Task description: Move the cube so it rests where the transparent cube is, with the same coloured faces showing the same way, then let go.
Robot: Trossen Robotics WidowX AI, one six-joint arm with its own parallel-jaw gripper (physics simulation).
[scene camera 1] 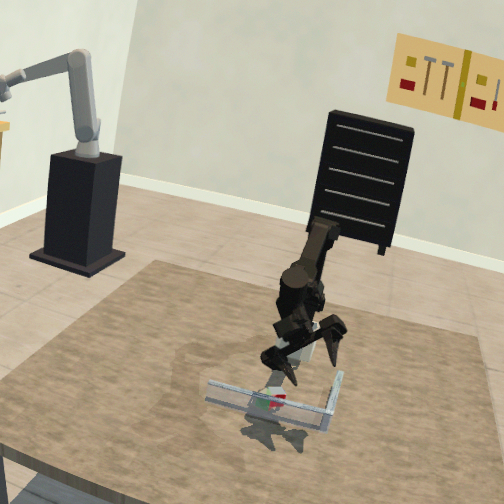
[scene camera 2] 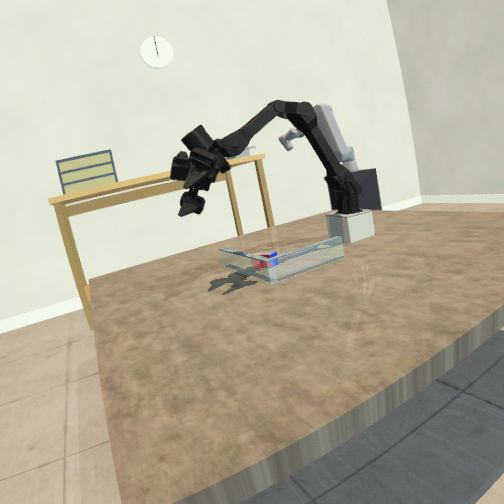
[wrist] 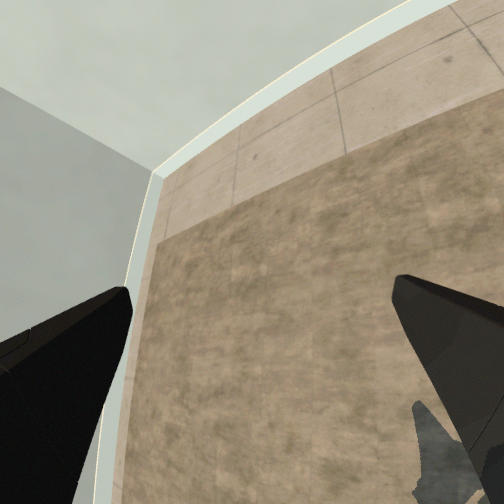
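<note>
The cube (scene camera 1: pixel 268 401) is small, with red and green faces showing in scene camera 1. It sits on the table against a pale L-shaped rail (scene camera 1: pixel 300 408). In scene camera 2 it shows red and blue (scene camera 2: pixel 266 259). I cannot make out a separate transparent cube. My gripper (scene camera 1: pixel 308 358) is open and empty, raised above the cube and tilted; it also shows in scene camera 2 (scene camera 2: pixel 193 192). The wrist view shows only the two dark fingers spread wide (wrist: pixel 270 390) over bare table; the cube is out of it.
The rail (scene camera 2: pixel 285 258) runs along the table near its front edge. A black drawer cabinet (scene camera 1: pixel 366 182) stands behind the table. A second grey arm on a black pedestal (scene camera 1: pixel 80 205) stands at the left. A wooden table (scene camera 2: pixel 150 190) lies beyond.
</note>
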